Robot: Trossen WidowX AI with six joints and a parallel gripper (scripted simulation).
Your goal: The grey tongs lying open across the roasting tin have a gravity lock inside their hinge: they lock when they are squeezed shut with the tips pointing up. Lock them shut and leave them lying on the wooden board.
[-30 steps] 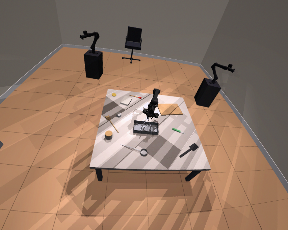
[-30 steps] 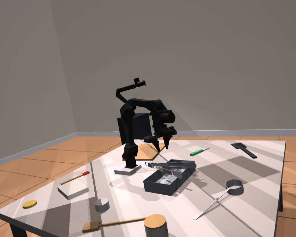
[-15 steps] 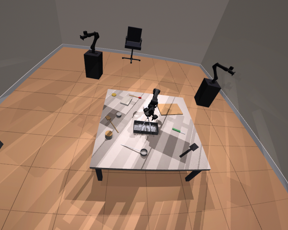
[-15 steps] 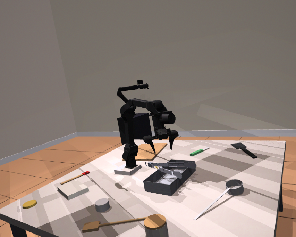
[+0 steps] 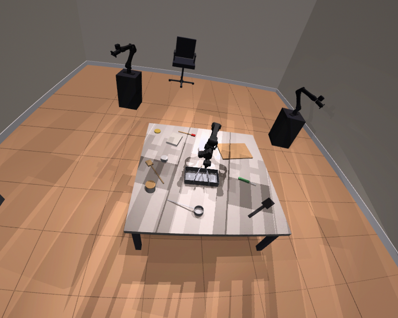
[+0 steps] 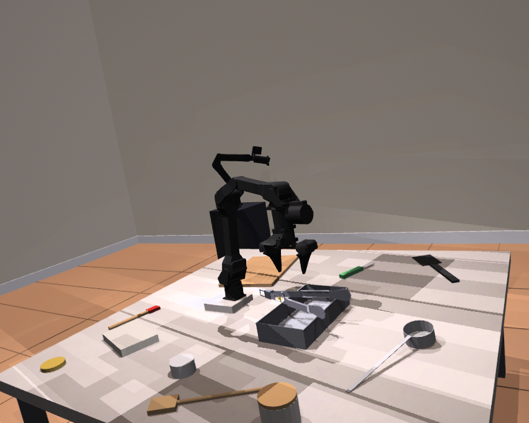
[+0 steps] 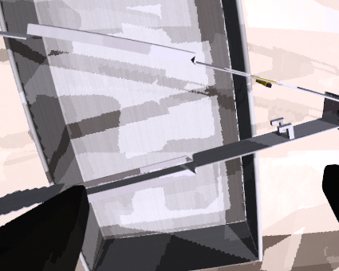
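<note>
Now: gripper tip 40 mm past the yellow lock piece, 20 mm to the left of it and 80 mm above it. Round my gripper tip: dark roasting tin 40 mm ahead, 10 mm to the right, 120 mm below; green-handled tool 10 mm behind, 450 mm to the left, 140 mm below; white puck 110 mm behind, 380 mm to the right, 130 mm below.
</note>
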